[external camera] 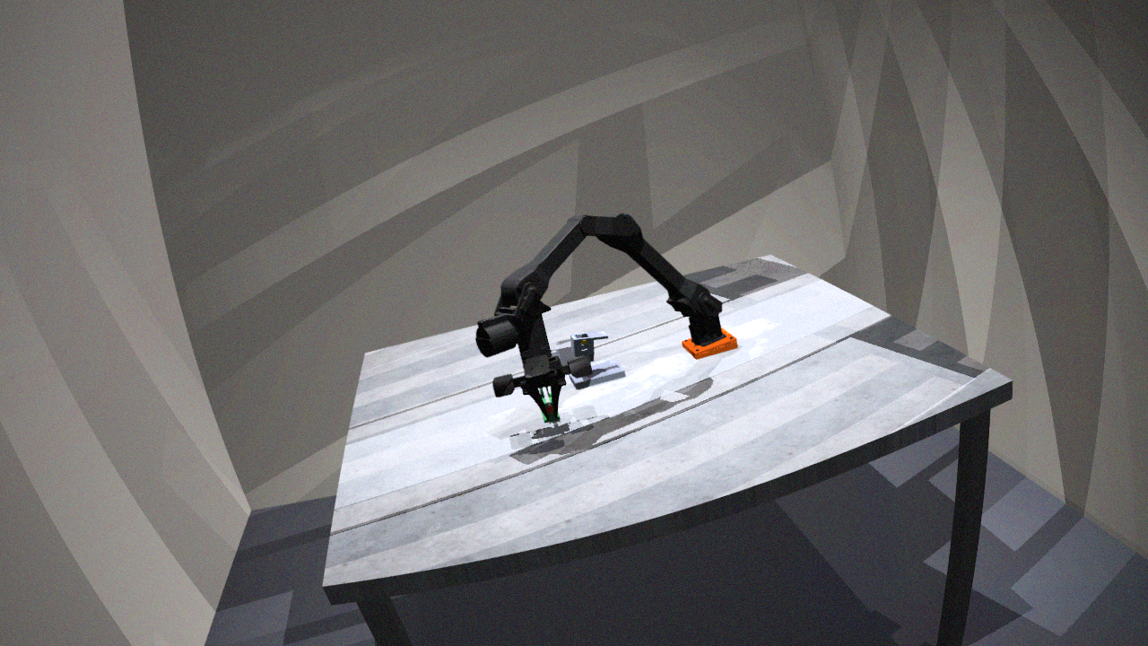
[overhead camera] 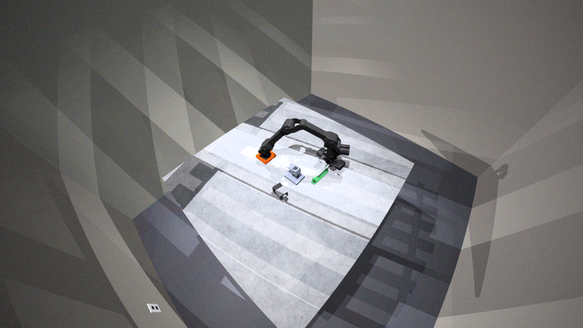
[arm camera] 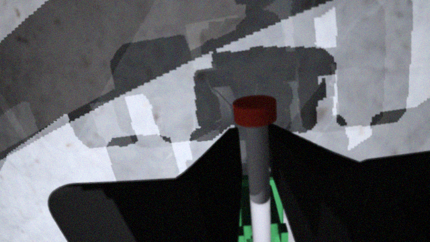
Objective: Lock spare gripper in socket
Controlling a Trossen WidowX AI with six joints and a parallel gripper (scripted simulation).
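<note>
Now: the green pin cradle 2 cm behind my gripper tip and 10 cm to the right of it. Also, from my gripper tip: spare gripper 16 cm behind, 33 cm to the right; grey mount 16 cm behind, 18 cm to the right, 3 cm above.
</note>
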